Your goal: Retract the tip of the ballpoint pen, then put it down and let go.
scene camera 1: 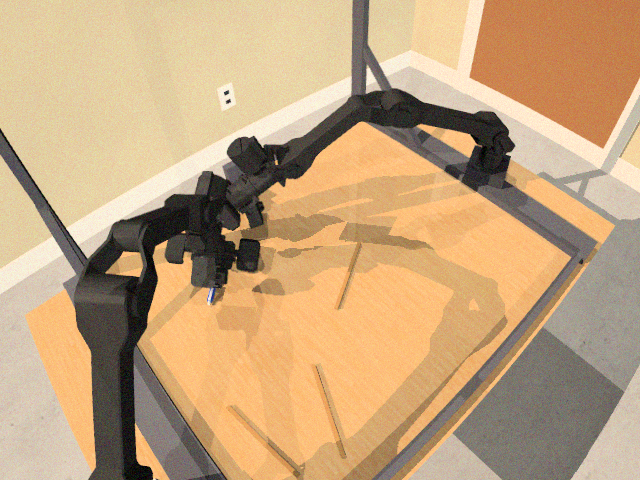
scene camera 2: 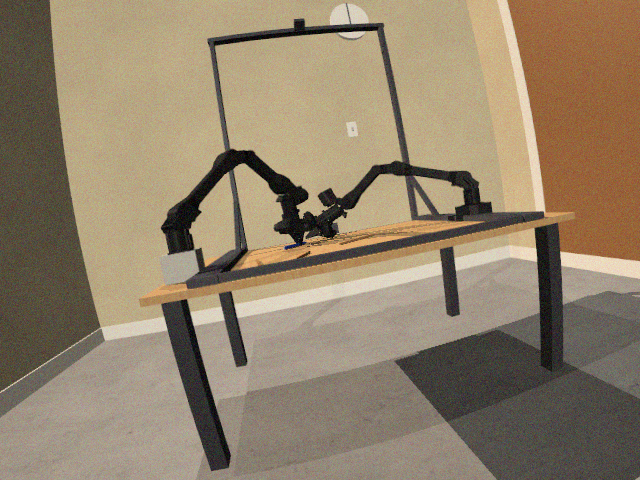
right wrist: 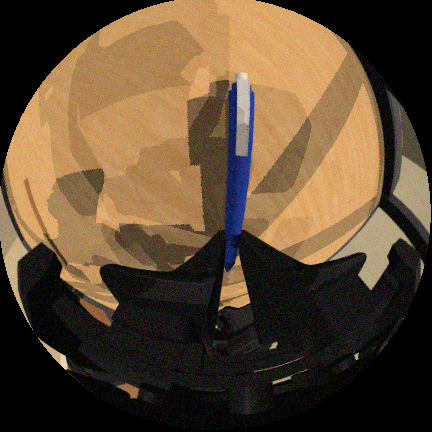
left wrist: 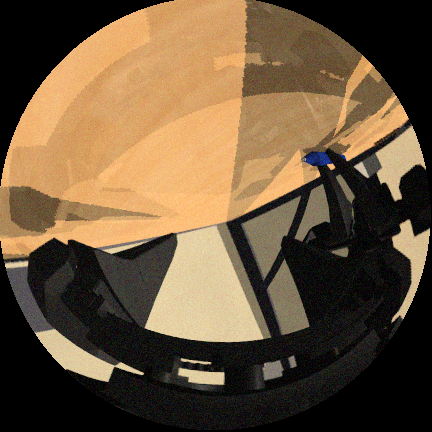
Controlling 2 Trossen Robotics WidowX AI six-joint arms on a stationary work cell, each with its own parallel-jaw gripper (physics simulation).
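Where they show: left gripper, fingertip midpoint: (left wrist: 230, 240); right gripper, fingertip midpoint: (scene camera 2: 299, 245) (right wrist: 230, 235) (left wrist: 321, 153); left arm's base, link origin: (scene camera 1: 489, 161) (scene camera 2: 473, 204); right arm's base, link origin: (scene camera 2: 181, 251).
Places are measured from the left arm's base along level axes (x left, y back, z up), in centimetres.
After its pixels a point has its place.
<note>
The blue ballpoint pen (right wrist: 239, 180) @[y -57.9, x -43.6, z -4.3 cm] (left wrist: 316, 159) @[y -50.6, x -46.4, z -4.6 cm] (scene camera 1: 211, 296) @[y -61.3, x -41.9, z -4.3 cm] (scene camera 2: 293, 246) @[y -57.8, x -43.2, z -5.1 cm] has a grey clip and a white button at its far end. My right gripper (right wrist: 230, 235) @[y -53.7, x -45.5, z -5.3 cm] is shut on the pen near its tapered end, low over the wooden table (scene camera 1: 392, 330) @[y -51.6, x -6.5, z -5.5 cm]. The pen lies nearly level, and its shadow falls close beside it in the right wrist view. Whether it touches the table I cannot tell. No writing point is clearly seen at the tapered end, which is partly between the fingers. My left gripper (left wrist: 230, 240) @[y -48.0, x -54.5, z -2.1 cm] is open and empty, close beside the right gripper.
Thin wooden strips (scene camera 1: 348, 276) @[y -44.3, x -19.2, z -4.7 cm] (scene camera 1: 329, 410) @[y -71.0, x -10.3, z -4.8 cm] (scene camera 1: 264, 440) @[y -80.9, x -17.5, z -4.8 cm] lie on the table. A dark metal frame (scene camera 1: 478, 356) runs along the table's edges. The two arms' wrists are close together at the left of scene camera 1, above the table.
</note>
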